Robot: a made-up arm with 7 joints.
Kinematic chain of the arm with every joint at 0, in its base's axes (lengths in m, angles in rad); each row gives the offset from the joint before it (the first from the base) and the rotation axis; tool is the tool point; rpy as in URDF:
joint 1: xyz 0 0 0.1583 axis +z
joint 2: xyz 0 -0.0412 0.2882 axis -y
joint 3: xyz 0 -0.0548 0.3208 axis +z
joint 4: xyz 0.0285 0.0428 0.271 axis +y
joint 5: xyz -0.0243 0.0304 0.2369 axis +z
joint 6: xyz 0 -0.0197 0.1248 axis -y
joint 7: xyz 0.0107 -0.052 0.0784 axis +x
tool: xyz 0 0 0 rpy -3.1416 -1.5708 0
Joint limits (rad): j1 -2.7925..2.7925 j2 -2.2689..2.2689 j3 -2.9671..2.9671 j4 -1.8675..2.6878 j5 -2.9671..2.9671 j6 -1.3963..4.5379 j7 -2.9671..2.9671
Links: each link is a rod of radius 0.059 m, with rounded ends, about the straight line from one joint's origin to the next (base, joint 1, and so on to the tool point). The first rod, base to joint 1, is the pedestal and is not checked.
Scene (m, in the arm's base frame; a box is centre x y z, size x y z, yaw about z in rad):
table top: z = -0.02
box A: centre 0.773 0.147 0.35 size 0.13 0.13 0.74 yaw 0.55
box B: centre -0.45 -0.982 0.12 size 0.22 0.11 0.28 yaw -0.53
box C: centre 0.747 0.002 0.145 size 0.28 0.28 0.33 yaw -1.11
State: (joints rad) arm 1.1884 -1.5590 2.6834 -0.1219 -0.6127 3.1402 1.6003
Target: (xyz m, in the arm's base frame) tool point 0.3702 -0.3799 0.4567
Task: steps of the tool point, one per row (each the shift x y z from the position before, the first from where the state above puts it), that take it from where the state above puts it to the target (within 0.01 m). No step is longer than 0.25 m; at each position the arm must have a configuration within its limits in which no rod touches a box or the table.
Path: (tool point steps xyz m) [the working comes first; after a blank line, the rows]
Joints at the target: -0.2056 -1.2707 2.3267 -1.8191 -0.8285 2.8315 1.6003
Straight joint move there: touches box A, box C.

1: 0.1408 -0.1012 0.1271
2: 0.1095 -0.1409 0.1377
3: 0.0609 -0.1713 0.1440
4: 0.0001 -0.1859 0.1438
5: 0.0265 -0.1425 -0.1204
6: -0.0289 -0.1368 -0.1124
7: -0.0738 -0.1142 -0.0967
8: -0.1029 -0.0807 -0.0762
9: -0.1144 -0.0435 -0.0534
10: -0.1093 -0.0092 -0.0311

